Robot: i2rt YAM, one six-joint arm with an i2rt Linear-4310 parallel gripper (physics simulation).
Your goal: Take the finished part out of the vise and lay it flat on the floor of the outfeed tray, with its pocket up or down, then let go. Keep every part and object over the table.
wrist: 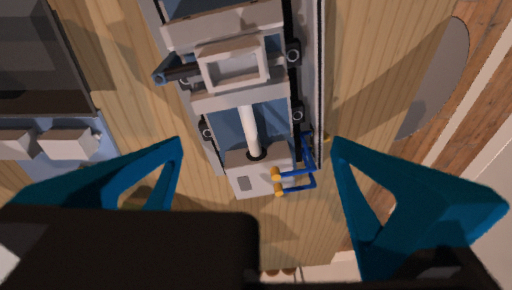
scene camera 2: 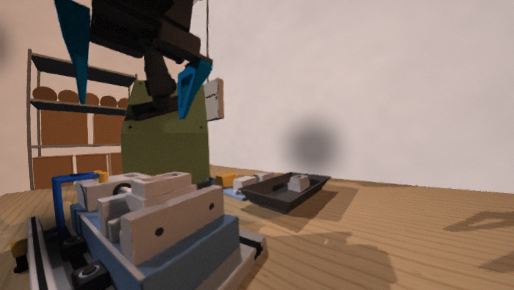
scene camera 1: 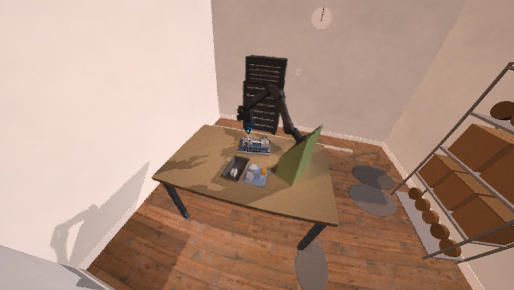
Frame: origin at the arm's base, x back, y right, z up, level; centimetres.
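Seen in the pictures: gripper, fingertip midpoint: (wrist: 256, 144) (scene camera 2: 140, 112) (scene camera 1: 250, 130); arm's base, link origin: (scene camera 2: 163, 107) (scene camera 1: 301, 140).
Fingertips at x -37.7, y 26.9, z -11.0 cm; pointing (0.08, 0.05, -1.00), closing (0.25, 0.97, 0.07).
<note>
Pixels of each thing's top centre, then the offset from my fingertips to it.
- finished part, top centre: (wrist: 233, 70) (scene camera 2: 162, 176) dx -2.3, dy -0.9, dz -7.3 cm
- vise, top centre: (wrist: 252, 126) (scene camera 2: 134, 183) (scene camera 1: 254, 139) dx +4.6, dy -1.0, dz -8.9 cm
- small pale part, top centre: (scene camera 2: 298, 176) (scene camera 1: 233, 170) dx -11.0, dy -35.4, dz -14.1 cm
- blue plate, top centre: (wrist: 63, 155) (scene camera 2: 246, 184) (scene camera 1: 256, 175) dx +6.7, dy -35.4, dz -18.0 cm
The finished part (scene camera 2: 161, 186) (wrist: 234, 69), a pale block with a rectangular pocket facing up, sits between the pale jaws of the vise (scene camera 1: 255, 148) (scene camera 2: 192, 245) (wrist: 272, 120). A dark cylinder with a blue end lies close to its left side in the wrist view. My gripper (scene camera 1: 248, 131) (scene camera 2: 132, 110) (wrist: 256, 144) is open and empty, its blue fingers wide apart above the vise. In the wrist view the part shows beyond the fingertips. The dark outfeed tray (scene camera 1: 237, 164) (scene camera 2: 285, 203) (wrist: 45, 104) stands beside the vise, with a small pale part (scene camera 1: 234, 172) (scene camera 2: 299, 183) in it.
A blue plate (scene camera 1: 256, 183) (wrist: 45, 169) with pale blocks and an orange piece lies next to the tray. A tall green panel (scene camera 1: 300, 160) (scene camera 2: 165, 150) stands on the table. Blue hoses (scene camera 2: 58, 200) (wrist: 310, 162) with orange ends rise at one end of the vise.
</note>
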